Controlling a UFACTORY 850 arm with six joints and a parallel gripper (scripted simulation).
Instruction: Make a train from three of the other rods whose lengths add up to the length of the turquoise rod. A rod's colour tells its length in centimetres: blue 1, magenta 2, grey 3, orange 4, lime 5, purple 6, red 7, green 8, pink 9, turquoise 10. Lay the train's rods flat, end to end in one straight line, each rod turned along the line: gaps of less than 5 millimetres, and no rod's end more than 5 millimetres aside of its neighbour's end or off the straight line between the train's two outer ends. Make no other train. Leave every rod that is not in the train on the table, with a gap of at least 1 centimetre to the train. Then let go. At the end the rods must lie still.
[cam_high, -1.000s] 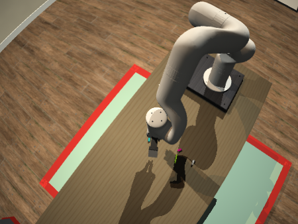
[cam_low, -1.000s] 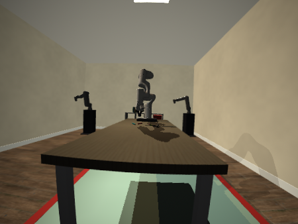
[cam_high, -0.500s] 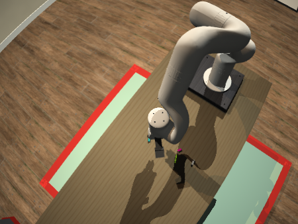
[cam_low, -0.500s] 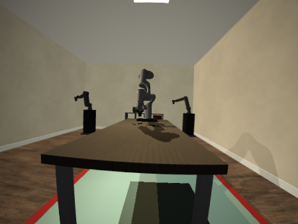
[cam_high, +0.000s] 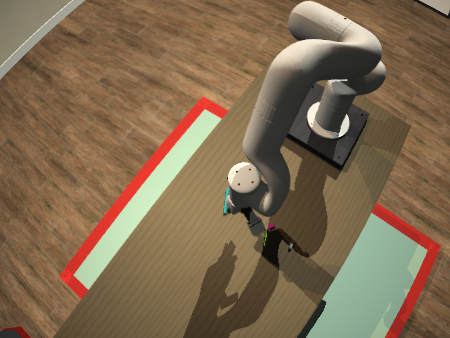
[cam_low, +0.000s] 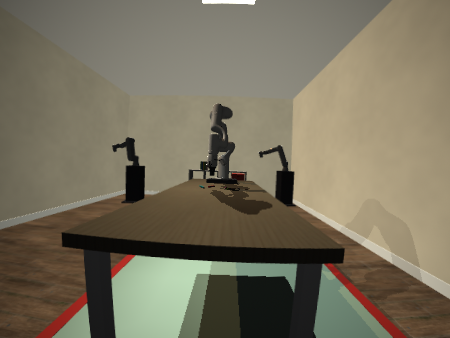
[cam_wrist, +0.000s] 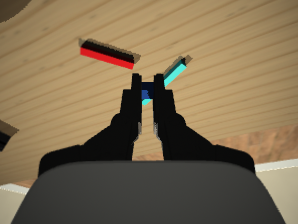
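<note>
My hand is 120 mm to the right of the magenta rod, 120 mm above it and 10 mm past it. Round my hand: turquoise rod: 120 mm below, 80 mm to the right, 20 mm behind; blue rod: 20 mm below; red rod: 120 mm below, 60 mm behind.
</note>
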